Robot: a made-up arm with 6 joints.
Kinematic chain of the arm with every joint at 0, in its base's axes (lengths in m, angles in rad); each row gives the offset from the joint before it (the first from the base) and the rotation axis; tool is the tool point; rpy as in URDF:
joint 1: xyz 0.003 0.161 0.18 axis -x
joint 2: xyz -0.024 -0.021 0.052 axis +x
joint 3: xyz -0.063 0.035 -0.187 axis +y
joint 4: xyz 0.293 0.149 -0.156 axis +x
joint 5: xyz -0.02 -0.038 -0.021 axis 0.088 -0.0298 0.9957
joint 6: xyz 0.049 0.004 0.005 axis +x
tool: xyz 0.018 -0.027 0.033 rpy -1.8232 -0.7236 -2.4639
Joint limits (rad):
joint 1: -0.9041..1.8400
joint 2: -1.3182..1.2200
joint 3: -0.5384..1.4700
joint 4: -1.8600..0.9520
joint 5: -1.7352..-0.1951
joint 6: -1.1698..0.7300
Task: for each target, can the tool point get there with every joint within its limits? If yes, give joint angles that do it. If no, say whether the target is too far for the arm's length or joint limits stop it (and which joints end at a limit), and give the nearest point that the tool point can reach.
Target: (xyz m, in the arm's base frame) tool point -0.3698 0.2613 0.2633
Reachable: no: joint limits stop it (at a limit: joint 1, joint 3, joint 5, joint 6) | nearest point -0.2805 0.5182 0.3760 | short by 0.294 m
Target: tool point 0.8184 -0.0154 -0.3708
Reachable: no: too far | nearest point 0.2913 0.0520 -0.1603 | short by 0.572 m
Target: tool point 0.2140 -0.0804 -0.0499
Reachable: yes | joints 1.2042 0.0218 0.2570 -0.6156 -0.6863 -0.8196
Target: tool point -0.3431 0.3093 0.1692
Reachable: no: joint limits stop it (at a limit: joint 1, joint 3, joint 5, joint 6) | nearest point -0.2749 0.5506 0.1376 | short by 0.253 m
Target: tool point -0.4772 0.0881 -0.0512
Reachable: no: joint limits stop it (at a limit: joint 3, joint 4, joint 5, joint 6) | nearest point -0.2952 0.0411 -0.2001 | short by 0.240 m
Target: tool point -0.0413 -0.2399 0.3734
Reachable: yes | joints 1.4569 -0.7155 1.1768 -0.8162 -1.1608 0.3015
